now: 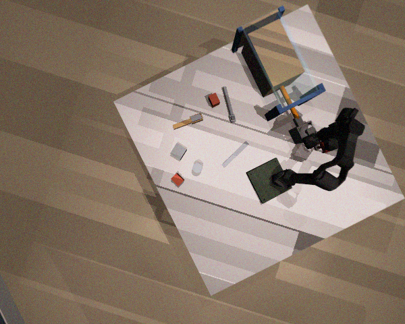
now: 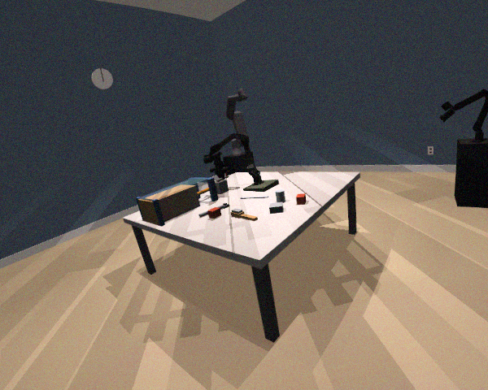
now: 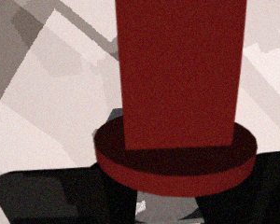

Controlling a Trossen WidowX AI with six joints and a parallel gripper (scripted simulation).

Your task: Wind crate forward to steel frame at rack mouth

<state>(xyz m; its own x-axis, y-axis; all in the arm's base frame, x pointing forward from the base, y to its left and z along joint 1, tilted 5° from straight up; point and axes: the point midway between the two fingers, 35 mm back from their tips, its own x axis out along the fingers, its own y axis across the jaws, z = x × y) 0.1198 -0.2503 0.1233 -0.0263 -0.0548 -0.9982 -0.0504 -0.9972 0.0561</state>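
My gripper tip is 50 mm below the red knob and 50 mm past it. The rest, counted from my gripper tip: winch handle: 20 mm behind, 20 mm above; then blue frame: 210 mm ahead, 20 mm above, 10 mm to the right; then grey winch: 60 mm below, 30 mm ahead, 10 mm to the right.
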